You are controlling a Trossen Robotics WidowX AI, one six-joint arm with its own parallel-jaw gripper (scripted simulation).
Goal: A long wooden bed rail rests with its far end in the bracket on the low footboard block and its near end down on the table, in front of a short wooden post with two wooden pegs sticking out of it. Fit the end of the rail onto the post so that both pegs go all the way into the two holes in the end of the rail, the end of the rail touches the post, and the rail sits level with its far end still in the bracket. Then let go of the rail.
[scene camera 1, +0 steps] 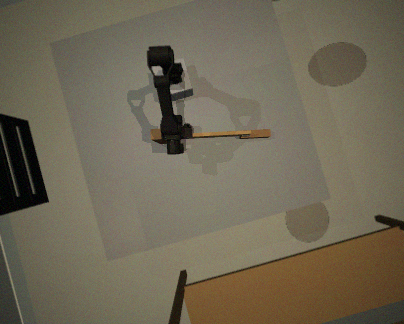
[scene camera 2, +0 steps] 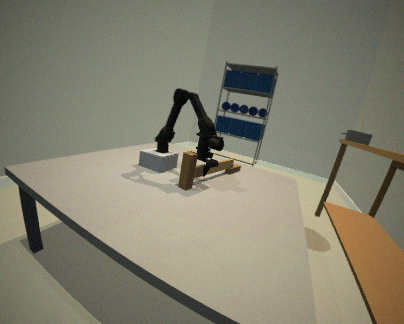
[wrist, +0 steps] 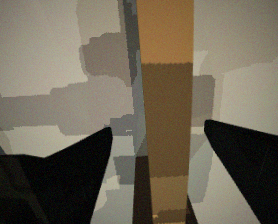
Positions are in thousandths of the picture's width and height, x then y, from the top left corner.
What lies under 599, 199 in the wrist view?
A wooden rail.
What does my gripper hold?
Nothing.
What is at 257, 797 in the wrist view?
My gripper.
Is my gripper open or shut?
Open.
